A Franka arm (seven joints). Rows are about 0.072 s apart.
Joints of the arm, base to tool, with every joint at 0 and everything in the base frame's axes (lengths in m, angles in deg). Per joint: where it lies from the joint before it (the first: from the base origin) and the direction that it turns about. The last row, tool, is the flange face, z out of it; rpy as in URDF.
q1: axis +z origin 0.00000 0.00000 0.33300
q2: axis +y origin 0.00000 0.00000 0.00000
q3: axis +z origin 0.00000 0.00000 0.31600
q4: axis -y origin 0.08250 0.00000 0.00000
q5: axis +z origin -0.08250 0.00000 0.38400
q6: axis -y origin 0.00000 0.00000 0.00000
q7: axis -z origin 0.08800 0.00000 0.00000
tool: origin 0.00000 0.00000 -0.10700 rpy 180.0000 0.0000 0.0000
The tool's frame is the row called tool.
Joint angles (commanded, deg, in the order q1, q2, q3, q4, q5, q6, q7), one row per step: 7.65, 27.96, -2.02, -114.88, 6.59, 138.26, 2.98; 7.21, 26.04, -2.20, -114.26, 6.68, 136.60, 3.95; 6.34, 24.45, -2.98, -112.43, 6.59, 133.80, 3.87; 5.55, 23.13, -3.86, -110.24, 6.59, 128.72, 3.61; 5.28, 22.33, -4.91, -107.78, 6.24, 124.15, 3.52; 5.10, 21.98, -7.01, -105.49, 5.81, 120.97, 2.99
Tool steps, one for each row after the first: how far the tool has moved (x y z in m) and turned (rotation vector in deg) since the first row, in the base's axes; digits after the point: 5 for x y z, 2 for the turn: 0.00517, -0.00535, 0.02197, 0.20, -0.82, -1.53; 0.01461, -0.02086, 0.04767, 0.17, -1.47, -2.77; 0.01959, -0.03645, 0.07052, 0.19, 0.04, -3.76; 0.02475, -0.04863, 0.09122, -0.14, 1.29, -4.36; 0.03017, -0.07119, 0.10864, -0.97, 1.71, -5.47
